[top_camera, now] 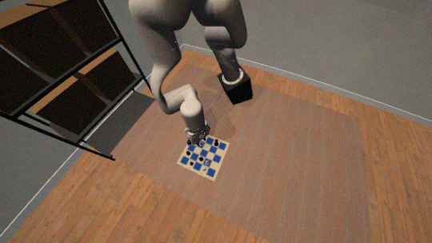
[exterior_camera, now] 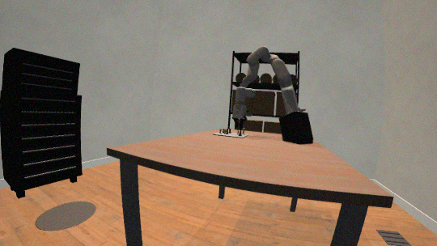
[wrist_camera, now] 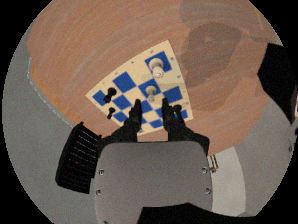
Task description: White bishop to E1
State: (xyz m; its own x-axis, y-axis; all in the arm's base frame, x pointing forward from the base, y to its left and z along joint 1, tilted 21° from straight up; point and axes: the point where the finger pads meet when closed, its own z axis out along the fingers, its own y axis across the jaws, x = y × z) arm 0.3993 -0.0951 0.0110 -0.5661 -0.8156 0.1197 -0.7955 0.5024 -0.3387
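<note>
Now: hand 130 mm short of the pale chess piece, 50 mm to the right of it and 50 mm above it. From my hand the other things lie so: blue-and-cream chessboard 50 mm ahead, 30 mm to the left, 70 mm below.
</note>
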